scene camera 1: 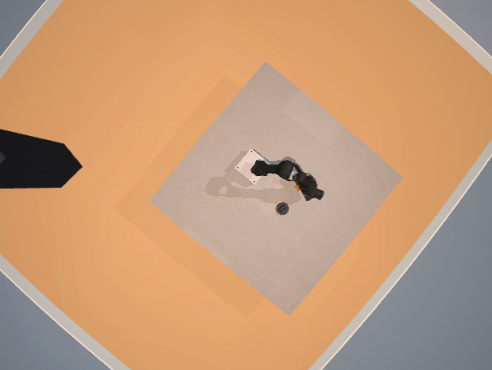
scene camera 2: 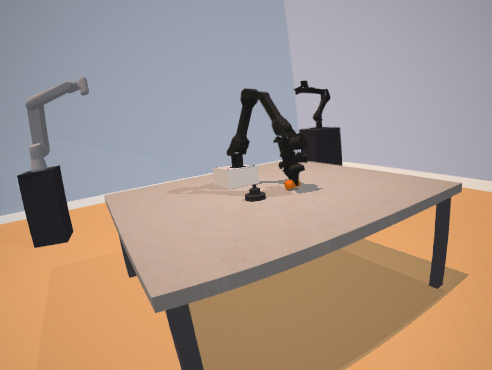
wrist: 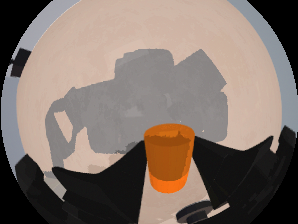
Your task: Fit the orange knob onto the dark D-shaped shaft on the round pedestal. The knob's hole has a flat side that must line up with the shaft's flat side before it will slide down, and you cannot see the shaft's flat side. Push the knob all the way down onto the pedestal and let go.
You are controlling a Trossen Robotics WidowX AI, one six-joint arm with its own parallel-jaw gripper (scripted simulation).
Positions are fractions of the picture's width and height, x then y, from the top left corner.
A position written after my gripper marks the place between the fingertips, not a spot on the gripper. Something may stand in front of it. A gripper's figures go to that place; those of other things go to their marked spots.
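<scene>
An orange knob (wrist: 0.57, 0.66) is 6 cm from the lens. My own gripper (wrist: 0.56, 0.64), I see, is 10 cm from the lens.
</scene>
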